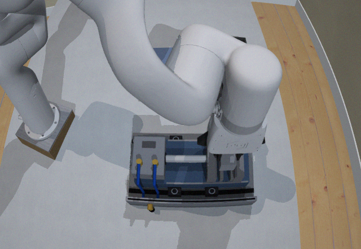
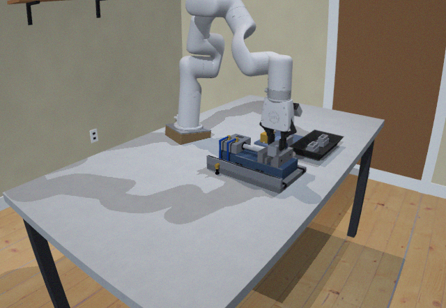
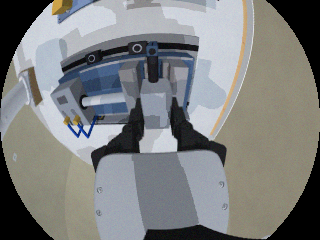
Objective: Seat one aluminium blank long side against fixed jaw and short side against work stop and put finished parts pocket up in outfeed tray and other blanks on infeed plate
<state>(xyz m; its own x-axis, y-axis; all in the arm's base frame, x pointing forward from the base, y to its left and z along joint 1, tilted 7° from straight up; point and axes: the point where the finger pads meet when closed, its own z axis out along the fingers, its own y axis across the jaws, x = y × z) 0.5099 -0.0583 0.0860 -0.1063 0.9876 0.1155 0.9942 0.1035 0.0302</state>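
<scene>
The fixed jaw is 30 mm ahead of my hand and 50 mm below it. The rest, counted from my hand: moving jaw 30 mm behind, 50 mm below; then work stop 10 mm behind, 50 mm to the left, 30 mm below; then ram 90 mm behind, 10 mm to the right, 50 mm below.
</scene>
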